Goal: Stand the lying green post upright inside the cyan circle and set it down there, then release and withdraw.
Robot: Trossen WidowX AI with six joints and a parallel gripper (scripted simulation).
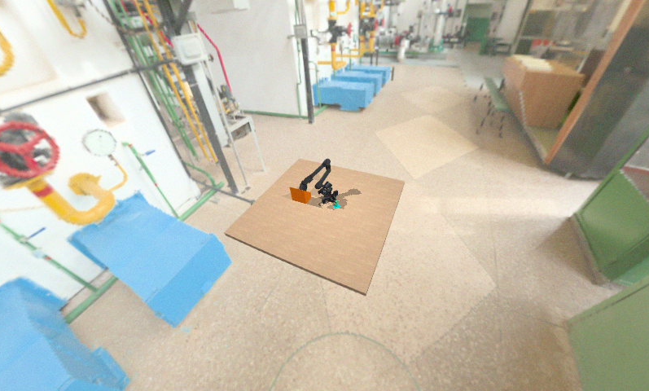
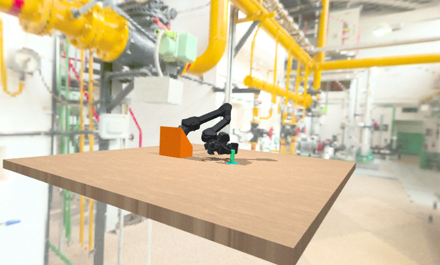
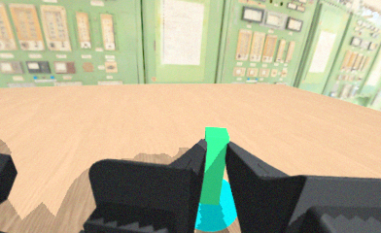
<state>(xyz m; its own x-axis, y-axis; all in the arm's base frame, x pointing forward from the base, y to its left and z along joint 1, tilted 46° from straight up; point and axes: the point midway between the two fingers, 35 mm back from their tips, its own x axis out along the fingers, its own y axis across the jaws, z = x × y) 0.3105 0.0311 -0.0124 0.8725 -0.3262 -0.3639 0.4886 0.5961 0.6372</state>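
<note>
My gripper tip is now 2 cm above the green post. Also, from my gripper tip: cyan circle 6 cm below.
</note>
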